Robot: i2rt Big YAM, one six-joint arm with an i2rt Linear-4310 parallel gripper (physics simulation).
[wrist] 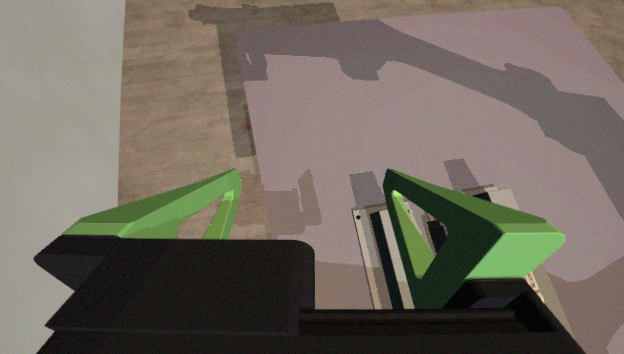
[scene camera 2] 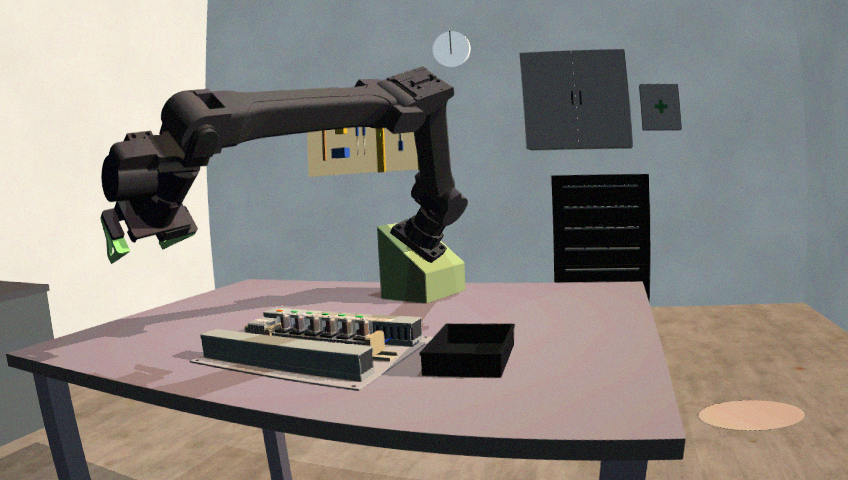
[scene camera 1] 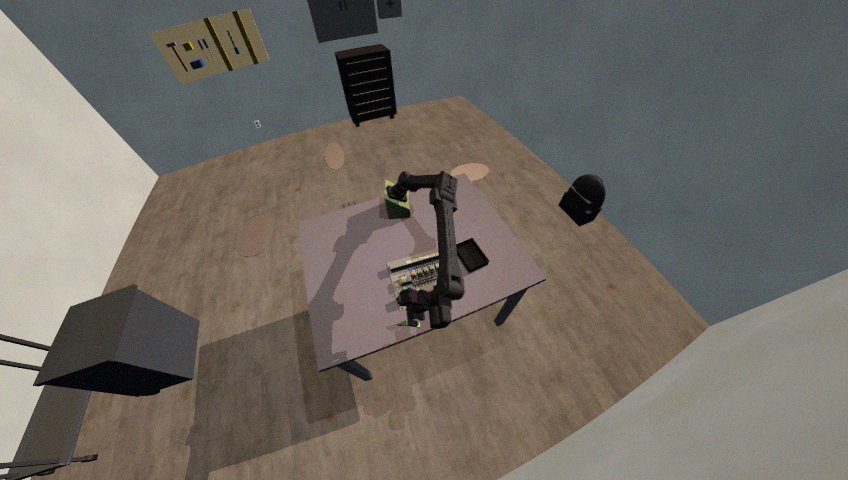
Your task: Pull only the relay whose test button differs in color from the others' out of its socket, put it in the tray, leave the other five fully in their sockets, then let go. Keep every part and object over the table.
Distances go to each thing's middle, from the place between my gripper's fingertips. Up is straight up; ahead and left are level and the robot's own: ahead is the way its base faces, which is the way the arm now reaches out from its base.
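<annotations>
Panel [scene camera 2: 380,367]: my hand 190 mm above it, 220 mm past it, 160 mm to the right of it.
</annotations>
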